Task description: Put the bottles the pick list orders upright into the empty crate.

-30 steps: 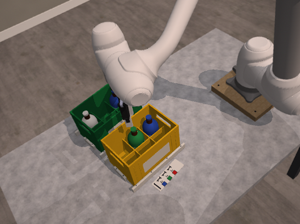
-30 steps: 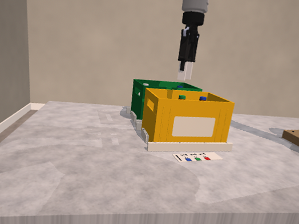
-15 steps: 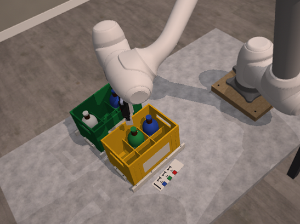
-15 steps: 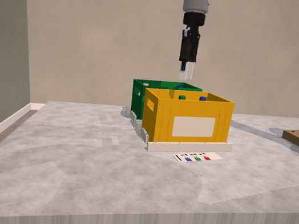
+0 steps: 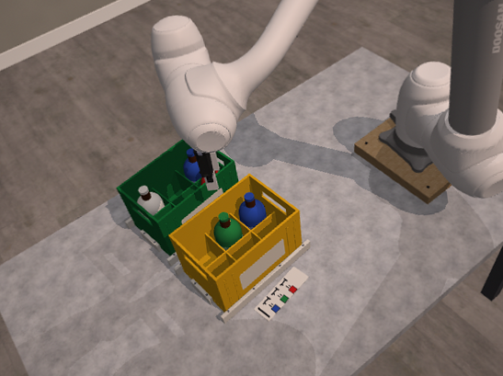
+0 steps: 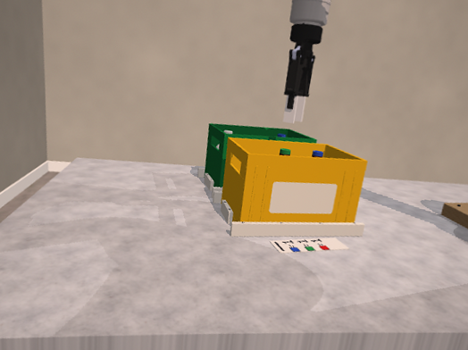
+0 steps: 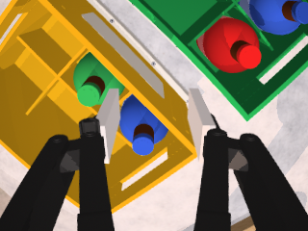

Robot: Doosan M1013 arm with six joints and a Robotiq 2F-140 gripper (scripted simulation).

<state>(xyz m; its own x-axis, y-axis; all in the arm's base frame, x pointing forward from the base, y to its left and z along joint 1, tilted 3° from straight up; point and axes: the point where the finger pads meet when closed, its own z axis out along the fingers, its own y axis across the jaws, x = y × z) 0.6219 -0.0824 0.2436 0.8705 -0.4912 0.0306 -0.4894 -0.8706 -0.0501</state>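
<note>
The red-capped bottle lies 170 mm below my hand, 100 mm to the right of it and 30 mm behind it. Also, from my hand: green bottle: 170 mm below, 70 mm to the left, 20 mm ahead; yellow crate: 170 mm below, 110 mm to the left, 10 mm ahead; blue bottle: 170 mm below, 60 mm behind, 50 mm to the left.
</note>
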